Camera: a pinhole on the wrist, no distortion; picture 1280 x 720 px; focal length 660.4 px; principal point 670.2 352.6 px. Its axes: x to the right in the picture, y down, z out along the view. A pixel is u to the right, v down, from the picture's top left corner.
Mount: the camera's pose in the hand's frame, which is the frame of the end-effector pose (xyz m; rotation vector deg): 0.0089 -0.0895 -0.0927 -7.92 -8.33 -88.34
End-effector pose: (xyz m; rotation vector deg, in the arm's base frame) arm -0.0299 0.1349 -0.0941 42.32 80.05 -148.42
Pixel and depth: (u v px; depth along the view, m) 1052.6 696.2 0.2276
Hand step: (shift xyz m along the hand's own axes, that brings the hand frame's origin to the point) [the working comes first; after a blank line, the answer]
In the camera's frame: 0.1318 0.1184 0.2276

0.1289 -0.1752 0.1552
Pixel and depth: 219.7 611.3 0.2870
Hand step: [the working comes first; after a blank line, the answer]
In the camera's frame: -0.1958 0.1124 0.2870

0.1147 0.1575 0.1546
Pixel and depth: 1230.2 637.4 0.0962
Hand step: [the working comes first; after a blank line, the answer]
In the camera's frame: 0.0816 0.0415 0.0962

0.0517 -0.1514 0.0167
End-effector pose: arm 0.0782 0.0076 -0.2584 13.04 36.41 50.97
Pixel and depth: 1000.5 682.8 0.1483
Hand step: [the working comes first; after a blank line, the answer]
In the camera's frame: 0.0742 0.0741 0.1483

0.0838 -0.1339 0.0667
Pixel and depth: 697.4 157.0 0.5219
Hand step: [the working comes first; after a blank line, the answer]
In the camera's frame: 0.0215 -0.1546 0.5219

-0.1486 -0.0204 0.4242
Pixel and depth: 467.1 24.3 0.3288
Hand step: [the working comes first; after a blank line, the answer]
In the camera's frame: -0.1011 -0.1635 0.3288

-0.1591 0.0651 0.2121
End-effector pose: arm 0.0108 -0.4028 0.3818 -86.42 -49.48 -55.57
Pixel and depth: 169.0 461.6 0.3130
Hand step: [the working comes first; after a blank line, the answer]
In the camera's frame: -0.2375 0.0517 0.3130

0.0528 0.2017 0.1725
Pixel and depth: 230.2 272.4 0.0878
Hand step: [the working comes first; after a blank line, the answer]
In the camera's frame: -0.0585 -0.0107 0.0878

-0.0037 -0.0164 -0.0169
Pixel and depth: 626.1 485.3 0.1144
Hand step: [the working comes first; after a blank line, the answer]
In the camera's frame: -0.0076 0.0230 0.1144

0.0309 -0.0608 0.0185
